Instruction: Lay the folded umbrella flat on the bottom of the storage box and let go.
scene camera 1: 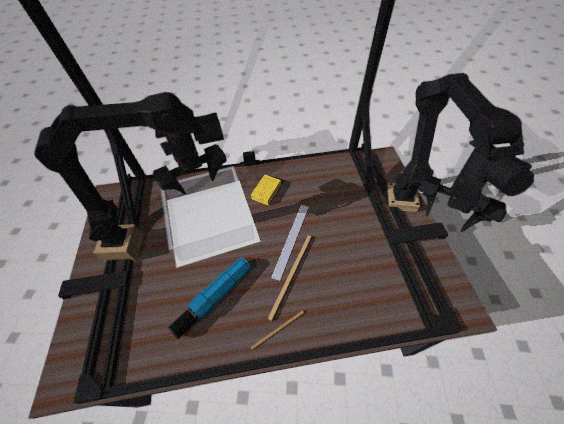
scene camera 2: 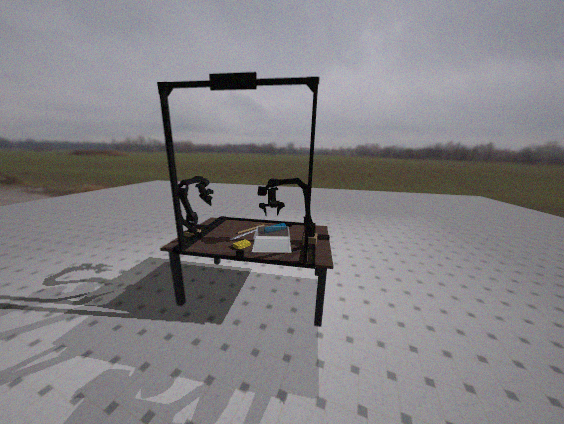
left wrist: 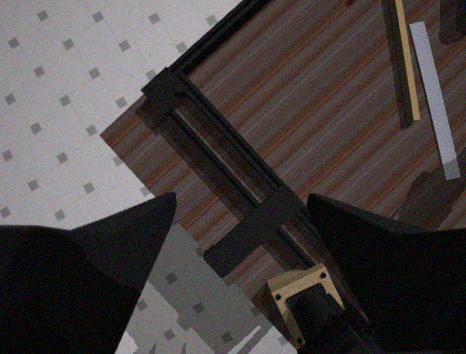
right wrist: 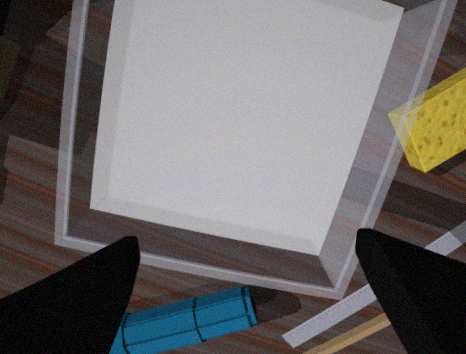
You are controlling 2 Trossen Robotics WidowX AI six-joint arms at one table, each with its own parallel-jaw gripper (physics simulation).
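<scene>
The folded umbrella [scene camera 1: 220, 290] [scene camera 2: 275, 228] [right wrist: 165, 327], blue with a black handle, lies on the table outside the storage box. The clear-walled storage box [scene camera 1: 215, 215] [scene camera 2: 271, 244] [right wrist: 235, 125] has a white bottom with nothing on it. My right gripper [scene camera 1: 198, 185] [scene camera 2: 272, 214] [right wrist: 248, 244] is open and empty, pointing down above the box; in the right wrist view the umbrella's blue end shows near its left finger. My left gripper [scene camera 1: 446, 221] [scene camera 2: 210, 198] [left wrist: 242, 199] is open and empty, held up by its own base, far from umbrella and box. The umbrella's handle is out of the right wrist view.
A yellow sponge [scene camera 1: 266, 189] [scene camera 2: 241, 244] [right wrist: 440, 125] lies beside the box. A pale ruler-like strip [scene camera 1: 290, 243] [left wrist: 435, 100] [right wrist: 330, 315] and a wooden stick [scene camera 1: 291, 277] [left wrist: 407, 60] lie to the umbrella's right in scene camera 1. A shorter thin stick [scene camera 1: 277, 330] lies near the front edge.
</scene>
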